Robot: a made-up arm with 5 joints.
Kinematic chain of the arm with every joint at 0, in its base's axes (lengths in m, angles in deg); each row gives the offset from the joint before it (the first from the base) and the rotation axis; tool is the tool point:
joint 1: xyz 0 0 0.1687 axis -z
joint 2: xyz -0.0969 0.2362 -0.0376 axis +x
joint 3: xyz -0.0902 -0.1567 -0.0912 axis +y
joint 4: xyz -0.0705 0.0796 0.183 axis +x
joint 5: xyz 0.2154 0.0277 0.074 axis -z
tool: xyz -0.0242 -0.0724 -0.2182
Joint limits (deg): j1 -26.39..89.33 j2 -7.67..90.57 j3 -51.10..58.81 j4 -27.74..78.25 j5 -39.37..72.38
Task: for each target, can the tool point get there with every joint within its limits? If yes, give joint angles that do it. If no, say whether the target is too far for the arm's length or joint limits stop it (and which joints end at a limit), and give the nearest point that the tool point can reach.
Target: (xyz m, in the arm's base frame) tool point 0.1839 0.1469 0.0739
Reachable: yes | joints 62.21 44.62 -7.64 31.24 -21.39
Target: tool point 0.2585 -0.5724 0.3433
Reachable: no: joint limits stop it (at a limit: joint 1, joint 2, joint 4, joint 5) | nearest point 0.3074 -0.0131 0.1870 | short by 0.583 m
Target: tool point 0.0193 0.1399 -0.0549
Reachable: yes | joints 28.94 17.29 42.96 -12.30 -12.88
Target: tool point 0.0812 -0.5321 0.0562
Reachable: no: joint limits stop it (at a limit: joint 1, joint 4, joint 5) | nearest point 0.0524 -0.0003 0.0457 | short by 0.533 m
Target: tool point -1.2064 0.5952 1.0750
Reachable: no: too far | nearest point -0.3715 0.1833 0.2127 | short by 1.269 m
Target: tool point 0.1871 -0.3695 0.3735
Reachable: no: joint limits stop it (at a limit: joint 1, joint 2, joint 4, joint 5) | nearest point 0.2765 -0.0081 0.1867 | short by 0.417 m
